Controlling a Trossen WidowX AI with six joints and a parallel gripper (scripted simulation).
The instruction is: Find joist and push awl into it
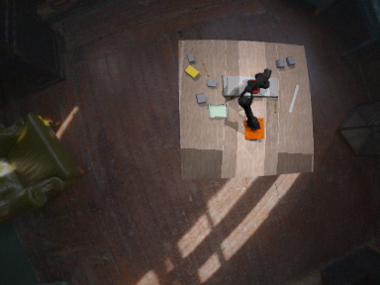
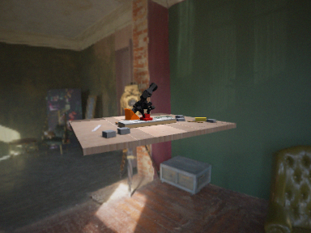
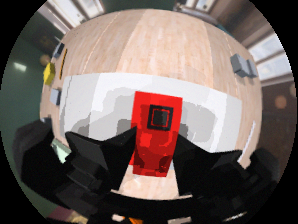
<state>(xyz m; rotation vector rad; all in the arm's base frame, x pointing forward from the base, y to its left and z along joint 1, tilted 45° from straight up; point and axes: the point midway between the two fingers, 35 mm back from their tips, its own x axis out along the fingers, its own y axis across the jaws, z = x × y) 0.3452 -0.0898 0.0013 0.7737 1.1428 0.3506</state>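
The pale green tray is 36 cm to the left of my gripper tip, 18 cm behind it and 5 cm below it. The rest, counted from my gripper tip: red stud finder 2 cm above, 1 cm ahead; awl 20 cm to the right, 19 cm behind, 6 cm below; square indicator 3 cm above, 2 cm ahead.
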